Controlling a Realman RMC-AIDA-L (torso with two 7-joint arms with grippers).
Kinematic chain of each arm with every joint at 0, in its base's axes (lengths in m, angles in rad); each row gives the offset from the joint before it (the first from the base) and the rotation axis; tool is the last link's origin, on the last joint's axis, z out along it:
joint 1: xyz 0 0 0.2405 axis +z
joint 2: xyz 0 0 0 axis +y
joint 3: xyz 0 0 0.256 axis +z
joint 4: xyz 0 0 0 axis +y
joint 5: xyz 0 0 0.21 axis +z
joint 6: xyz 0 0 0 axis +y
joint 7: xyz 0 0 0.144 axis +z
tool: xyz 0 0 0
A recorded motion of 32 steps. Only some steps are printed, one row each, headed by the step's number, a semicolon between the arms.
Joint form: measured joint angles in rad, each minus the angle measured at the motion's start. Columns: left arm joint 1, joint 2, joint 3, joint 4, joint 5, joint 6, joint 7; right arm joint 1, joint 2, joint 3, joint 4, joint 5, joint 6, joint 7.
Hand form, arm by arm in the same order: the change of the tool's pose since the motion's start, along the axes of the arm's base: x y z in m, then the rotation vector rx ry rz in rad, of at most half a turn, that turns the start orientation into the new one. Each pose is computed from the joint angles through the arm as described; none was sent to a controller.
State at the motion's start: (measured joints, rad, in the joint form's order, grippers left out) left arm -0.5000 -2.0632 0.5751 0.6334 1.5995 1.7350 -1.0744; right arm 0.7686 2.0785 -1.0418 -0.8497 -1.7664 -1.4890 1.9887
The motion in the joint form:
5: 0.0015 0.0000 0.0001 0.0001 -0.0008 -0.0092 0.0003; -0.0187 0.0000 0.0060 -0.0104 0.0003 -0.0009 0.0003
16: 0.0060 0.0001 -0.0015 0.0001 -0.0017 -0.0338 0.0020; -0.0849 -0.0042 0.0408 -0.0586 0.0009 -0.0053 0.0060
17: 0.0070 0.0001 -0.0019 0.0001 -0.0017 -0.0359 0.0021; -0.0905 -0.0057 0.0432 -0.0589 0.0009 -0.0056 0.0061
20: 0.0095 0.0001 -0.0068 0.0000 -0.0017 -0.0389 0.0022; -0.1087 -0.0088 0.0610 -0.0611 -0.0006 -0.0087 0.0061
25: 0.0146 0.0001 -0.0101 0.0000 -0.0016 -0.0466 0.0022; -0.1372 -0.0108 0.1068 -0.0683 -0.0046 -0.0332 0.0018
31: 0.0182 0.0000 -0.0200 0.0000 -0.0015 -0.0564 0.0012; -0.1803 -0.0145 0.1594 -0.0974 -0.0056 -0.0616 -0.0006
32: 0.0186 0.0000 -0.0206 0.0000 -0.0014 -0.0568 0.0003; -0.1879 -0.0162 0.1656 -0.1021 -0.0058 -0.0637 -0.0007
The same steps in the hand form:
5: -0.0012 0.0008 0.0001 0.0045 0.0025 0.0091; 0.0057 -0.0012 0.0026 0.0097 0.0032 -0.0136
16: -0.0048 0.0027 0.0004 0.0175 0.0096 0.0347; 0.0254 -0.0042 0.0174 0.0605 0.0162 -0.0633
17: -0.0054 0.0027 0.0005 0.0187 0.0101 0.0377; 0.0279 -0.0046 0.0184 0.0631 0.0162 -0.0698
20: -0.0069 0.0025 0.0012 0.0236 0.0090 0.0451; 0.0362 -0.0056 0.0229 0.0758 0.0216 -0.0935
25: -0.0096 0.0022 0.0017 0.0292 0.0101 0.0584; 0.0487 -0.0091 0.0322 0.0940 0.0404 -0.1230
31: -0.0125 0.0027 0.0033 0.0398 0.0084 0.0758; 0.0640 -0.0148 0.0469 0.1304 0.0585 -0.1535
32: -0.0127 0.0026 0.0034 0.0397 0.0078 0.0773; 0.0669 -0.0157 0.0493 0.1374 0.0587 -0.1594

